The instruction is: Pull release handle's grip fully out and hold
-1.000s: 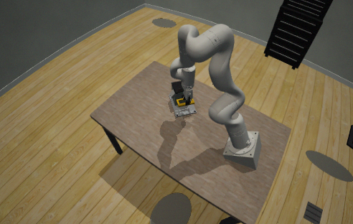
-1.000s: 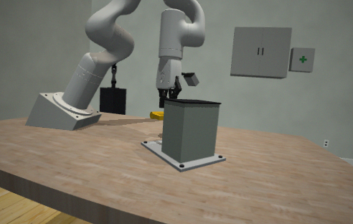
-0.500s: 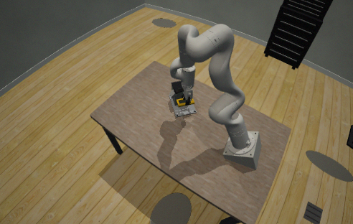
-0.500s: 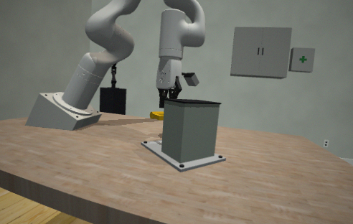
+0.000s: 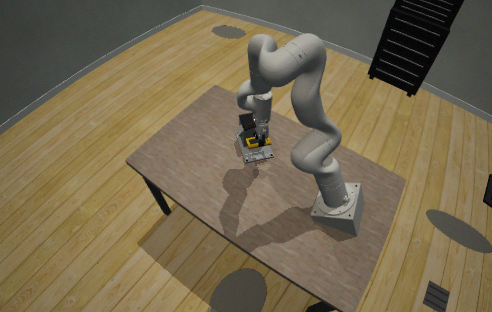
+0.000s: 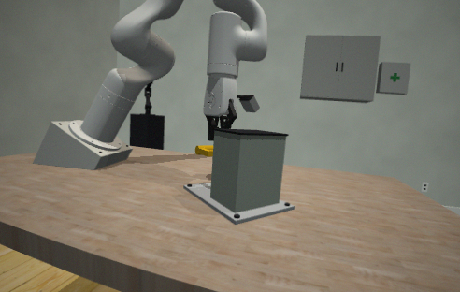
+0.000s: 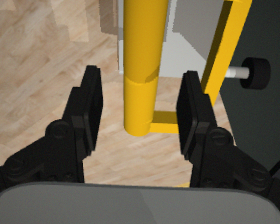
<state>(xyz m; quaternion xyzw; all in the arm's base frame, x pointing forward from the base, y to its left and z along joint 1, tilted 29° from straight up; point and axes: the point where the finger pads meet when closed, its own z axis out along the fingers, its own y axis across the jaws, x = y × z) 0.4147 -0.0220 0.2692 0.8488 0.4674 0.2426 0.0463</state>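
Now: hand 8 cm short of the grey baseplate, 5 cm to the left of it and 14 cm above it.
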